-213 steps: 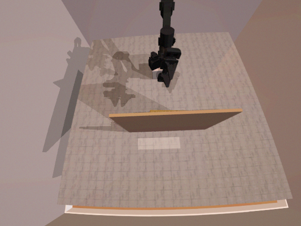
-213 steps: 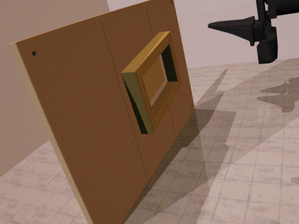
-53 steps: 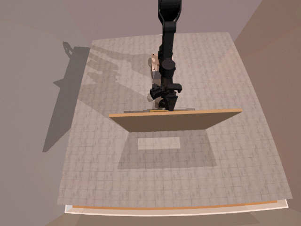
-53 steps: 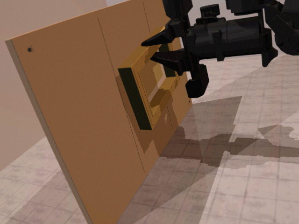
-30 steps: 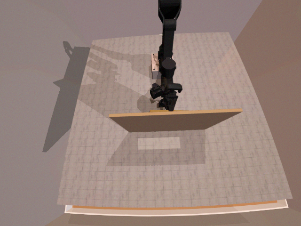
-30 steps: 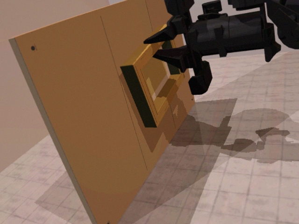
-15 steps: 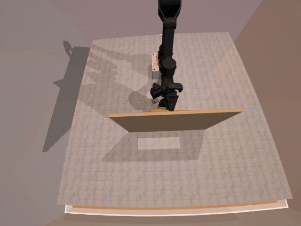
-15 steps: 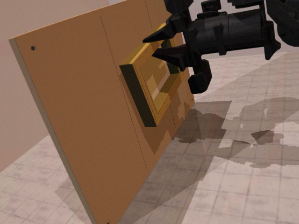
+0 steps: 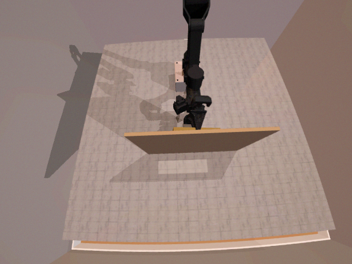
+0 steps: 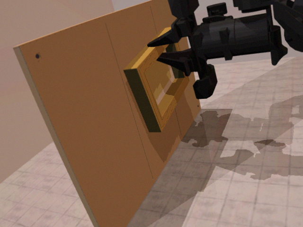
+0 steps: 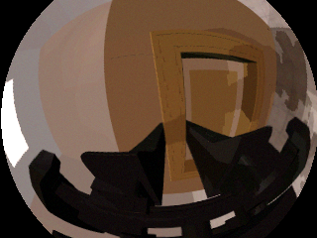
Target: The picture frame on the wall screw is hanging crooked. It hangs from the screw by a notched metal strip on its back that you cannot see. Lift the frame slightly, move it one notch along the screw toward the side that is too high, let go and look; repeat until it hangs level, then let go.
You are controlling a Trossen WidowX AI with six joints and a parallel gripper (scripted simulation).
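My gripper tip is now 5 cm above the golden picture frame and 1 cm to the left of it. Round my gripper tip: brown wall board (8 cm below, 2 cm ahead).
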